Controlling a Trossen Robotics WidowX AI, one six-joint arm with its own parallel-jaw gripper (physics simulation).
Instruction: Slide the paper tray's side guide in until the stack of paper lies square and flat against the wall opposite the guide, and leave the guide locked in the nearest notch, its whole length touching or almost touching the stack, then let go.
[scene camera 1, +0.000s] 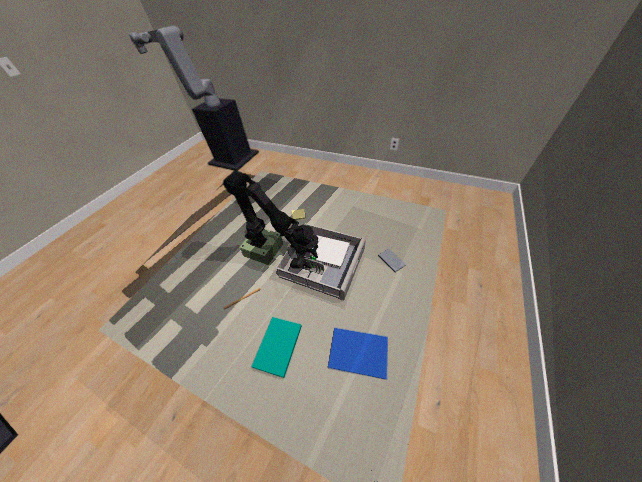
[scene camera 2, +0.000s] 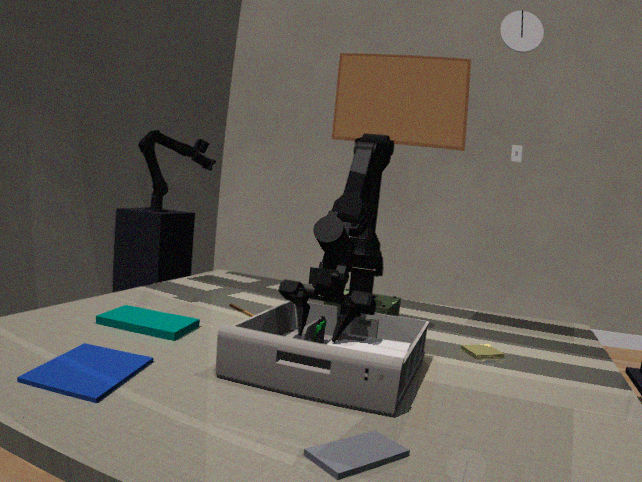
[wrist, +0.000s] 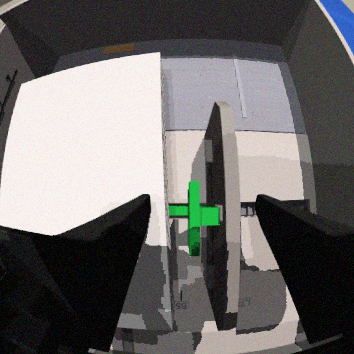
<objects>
My gripper (scene camera 2: 316, 338): 1.02 m from the lens. A white paper stack (scene camera 2: 373, 345): 1.04 m from the lens. A blue pad (scene camera 2: 88, 372): 0.89 m from the lens. The marked spots on the white paper stack and the blue pad are 0.53 m apart.
</objects>
